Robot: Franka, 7 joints.
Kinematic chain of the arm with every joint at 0, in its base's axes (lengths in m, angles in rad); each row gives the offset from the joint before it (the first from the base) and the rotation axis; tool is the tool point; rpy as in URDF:
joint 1: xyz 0 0 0.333 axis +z
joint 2: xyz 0 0 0 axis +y
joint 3: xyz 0 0 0.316 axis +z
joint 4: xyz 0.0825 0 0 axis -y
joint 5: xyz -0.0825 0 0.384 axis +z
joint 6: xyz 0 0 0 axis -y
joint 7: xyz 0.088 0 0 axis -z
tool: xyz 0 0 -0.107 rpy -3.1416 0 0
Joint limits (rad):
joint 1: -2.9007..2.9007
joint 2: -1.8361..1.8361
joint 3: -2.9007..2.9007
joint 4: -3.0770..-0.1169
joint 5: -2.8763..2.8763
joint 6: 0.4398..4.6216
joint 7: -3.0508..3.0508
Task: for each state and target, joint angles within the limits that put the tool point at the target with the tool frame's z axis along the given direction. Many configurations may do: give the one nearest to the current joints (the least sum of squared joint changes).
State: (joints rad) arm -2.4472 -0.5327 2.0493 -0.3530 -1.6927 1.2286 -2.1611
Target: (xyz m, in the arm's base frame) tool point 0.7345 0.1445 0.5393 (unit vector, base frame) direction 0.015 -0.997 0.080
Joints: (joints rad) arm -2.5899 -1.0221 2.5578 -0.5909 -1.1712 1.3504 -2.1611
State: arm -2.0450 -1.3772 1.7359 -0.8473 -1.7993 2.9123 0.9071
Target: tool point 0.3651 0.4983 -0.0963 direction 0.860 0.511 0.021
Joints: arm -1.2947 -1.8006 2.1644 -1.4355 -1.7997 2.4701 0.9071
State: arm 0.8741 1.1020 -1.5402 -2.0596 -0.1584 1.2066 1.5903
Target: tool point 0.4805 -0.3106 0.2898 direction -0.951 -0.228 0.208
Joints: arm 0.5294 1.4298 -1.3480 -1.6307 -0.2828 1.2696 1.5903
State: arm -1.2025 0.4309 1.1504 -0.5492 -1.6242 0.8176 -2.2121
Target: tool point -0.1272 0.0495 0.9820 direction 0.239 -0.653 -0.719
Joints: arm -0.6819 -0.3794 1.0474 -0.1209 -1.7011 0.4461 -2.2121
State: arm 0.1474 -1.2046 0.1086 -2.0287 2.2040 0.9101 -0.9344
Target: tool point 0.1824 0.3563 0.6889 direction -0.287 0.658 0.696
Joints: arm 0.2760 -0.7477 0.5002 -2.4226 2.6956 1.5944 -0.9344
